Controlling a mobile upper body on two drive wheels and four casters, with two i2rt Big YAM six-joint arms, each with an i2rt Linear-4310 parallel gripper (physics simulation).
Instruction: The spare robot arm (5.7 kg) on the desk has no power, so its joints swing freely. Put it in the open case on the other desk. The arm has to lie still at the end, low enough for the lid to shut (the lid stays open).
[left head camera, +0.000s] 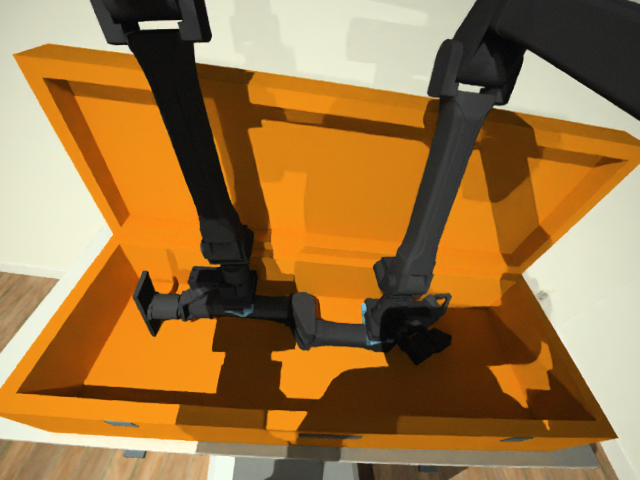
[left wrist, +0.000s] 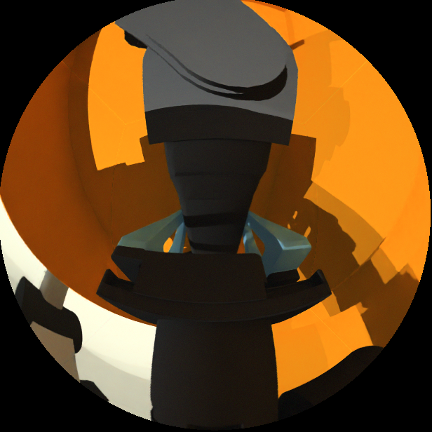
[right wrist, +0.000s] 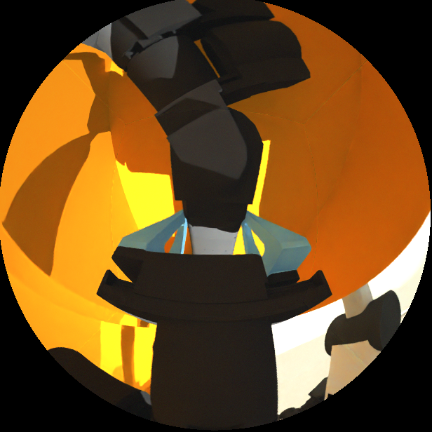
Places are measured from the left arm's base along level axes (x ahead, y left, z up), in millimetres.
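Pixels of known places: left gripper, fingertip midpoint: (left head camera: 245, 306); right gripper, fingertip midpoint: (left head camera: 366, 334).
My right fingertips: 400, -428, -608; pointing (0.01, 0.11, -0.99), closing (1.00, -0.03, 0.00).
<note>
Behind a point stands the place of what it marks, as x, y, z.
The dark spare arm (left head camera: 338, 333) (left wrist: 217, 165) (right wrist: 215, 165) lies roughly level within the outline of the open orange case (left head camera: 155, 425) @[212, 26, -521] (left wrist: 390, 165) (right wrist: 340, 165). Its flat base plate is at the picture's left in the head view, and its folded end joints are at the right. My left gripper (left head camera: 239, 310) @[487, -103, -594] (left wrist: 213, 213) is shut on the link near the base. My right gripper (left head camera: 378, 326) (right wrist: 214, 213) is shut on the link near the end joints. Shadows fall on the case floor below the arm. Whether the arm touches that floor is not clear. My grippers hide parts of both links.
The open lid (left head camera: 336, 180) @[640, -322, -284] leans up behind the case, with both my forearms in front of it. The case's side walls stand beyond both ends of the spare arm. The pale desk (left head camera: 155, 448) @[200, 71, -690] shows under the front edge, and a wall rises behind.
</note>
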